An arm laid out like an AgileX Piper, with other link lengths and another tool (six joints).
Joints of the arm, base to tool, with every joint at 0 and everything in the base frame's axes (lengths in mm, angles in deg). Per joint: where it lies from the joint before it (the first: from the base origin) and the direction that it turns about. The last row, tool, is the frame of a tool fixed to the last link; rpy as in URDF.
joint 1: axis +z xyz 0 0 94.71
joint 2: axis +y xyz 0 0 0
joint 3: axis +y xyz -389.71 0 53.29
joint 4: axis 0.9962 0 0.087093 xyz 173.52 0 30.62
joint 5: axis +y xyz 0 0 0
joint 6: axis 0.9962 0 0.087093 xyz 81.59 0 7.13
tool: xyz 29.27 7 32.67 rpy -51.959 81.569 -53.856
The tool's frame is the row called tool.
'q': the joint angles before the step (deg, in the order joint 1, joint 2, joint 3, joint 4, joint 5, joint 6). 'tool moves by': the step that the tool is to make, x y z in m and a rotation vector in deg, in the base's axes. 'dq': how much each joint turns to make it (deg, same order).
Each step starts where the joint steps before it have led.
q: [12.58, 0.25, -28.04, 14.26, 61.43, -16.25]
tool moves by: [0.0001, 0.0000, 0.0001, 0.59, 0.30, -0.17]
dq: [0.00, 0.01, 0.02, 0.17, 0.01, 0.58]
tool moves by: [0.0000, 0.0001, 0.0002, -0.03, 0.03, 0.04]
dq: [-0.01, 0.05, -0.03, 0.03, 0.04, -0.05]
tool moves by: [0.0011, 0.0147, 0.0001, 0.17, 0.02, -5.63]
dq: [-5.72, 0.00, 0.00, 0.19, -0.01, 0.01]
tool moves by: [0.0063, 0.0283, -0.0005, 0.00, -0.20, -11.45]
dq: [-11.46, -0.19, 0.02, 0.01, -0.02, -0.02]
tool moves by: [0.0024, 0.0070, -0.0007, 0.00, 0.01, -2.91]
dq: [-2.92, -0.12, 0.07, 0.00, 0.06, 0.01]
